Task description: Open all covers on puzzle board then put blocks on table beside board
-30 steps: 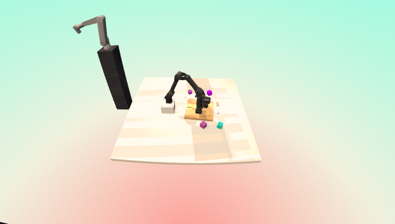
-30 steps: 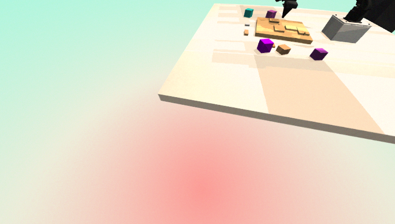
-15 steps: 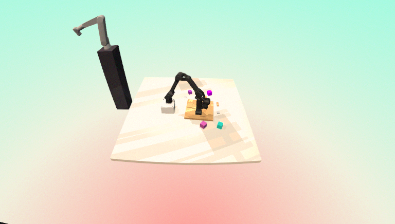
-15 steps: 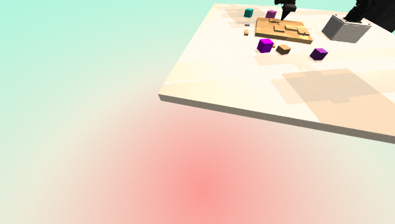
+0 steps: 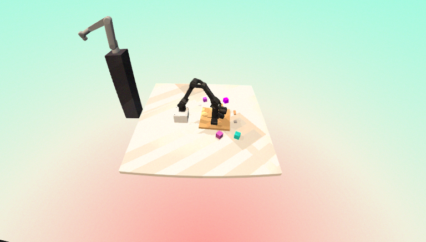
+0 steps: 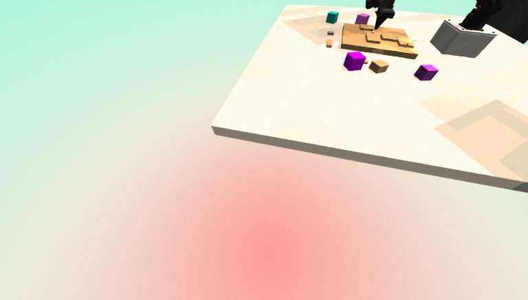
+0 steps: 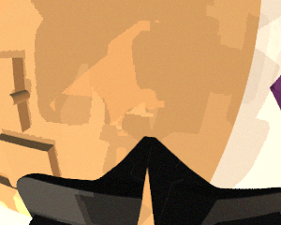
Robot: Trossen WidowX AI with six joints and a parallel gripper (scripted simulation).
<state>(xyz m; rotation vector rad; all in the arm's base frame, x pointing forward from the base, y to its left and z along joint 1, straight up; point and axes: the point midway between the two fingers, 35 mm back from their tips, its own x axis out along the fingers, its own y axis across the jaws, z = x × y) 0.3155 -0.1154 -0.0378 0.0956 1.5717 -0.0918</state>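
Right now my gripper tip is 40 mm short of the magenta block and 150 mm to the left of it. From my gripper tip the other things lie so: small grey piece: 220 mm ahead, 40 mm to the left, 20 mm below; then small orange piece: 230 mm ahead, 180 mm to the left, 20 mm below; then cyan block: 200 mm ahead, 160 mm to the right.
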